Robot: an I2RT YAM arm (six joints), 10 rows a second.
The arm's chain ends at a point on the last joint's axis. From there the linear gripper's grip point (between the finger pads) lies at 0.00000 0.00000 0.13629 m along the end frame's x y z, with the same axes.
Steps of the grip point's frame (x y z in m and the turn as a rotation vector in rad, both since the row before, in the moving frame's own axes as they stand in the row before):
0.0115 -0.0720 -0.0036 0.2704 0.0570 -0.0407
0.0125 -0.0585 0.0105 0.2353 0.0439 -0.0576
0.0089 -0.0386 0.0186 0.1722 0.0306 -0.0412
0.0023 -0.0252 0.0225 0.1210 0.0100 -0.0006
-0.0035 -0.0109 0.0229 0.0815 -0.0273 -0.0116
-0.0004 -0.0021 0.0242 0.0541 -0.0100 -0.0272
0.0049 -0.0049 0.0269 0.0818 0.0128 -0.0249
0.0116 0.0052 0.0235 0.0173 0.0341 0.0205
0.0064 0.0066 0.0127 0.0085 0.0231 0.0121
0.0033 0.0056 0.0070 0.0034 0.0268 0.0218
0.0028 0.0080 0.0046 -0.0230 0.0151 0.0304
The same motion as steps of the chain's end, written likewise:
0.0046 -0.0355 0.0016 0.2704 0.0570 -0.0407
0.0075 -0.0266 0.0144 0.2353 0.0439 -0.0576
0.0052 -0.0152 0.0207 0.1722 0.0306 -0.0412
0.0009 -0.0087 0.0235 0.1210 0.0100 -0.0006
0.0003 0.0002 0.0234 0.0815 -0.0273 -0.0116
0.0011 0.0053 0.0244 0.0541 -0.0100 -0.0272
0.0033 0.0063 0.0274 0.0818 0.0128 -0.0249
0.0069 0.0075 0.0236 0.0173 0.0341 0.0205
0.0032 0.0077 0.0127 0.0085 0.0231 0.0121
-0.0004 0.0060 0.0070 0.0034 0.0268 0.0218
0.0008 0.0048 0.0047 -0.0230 0.0151 0.0304

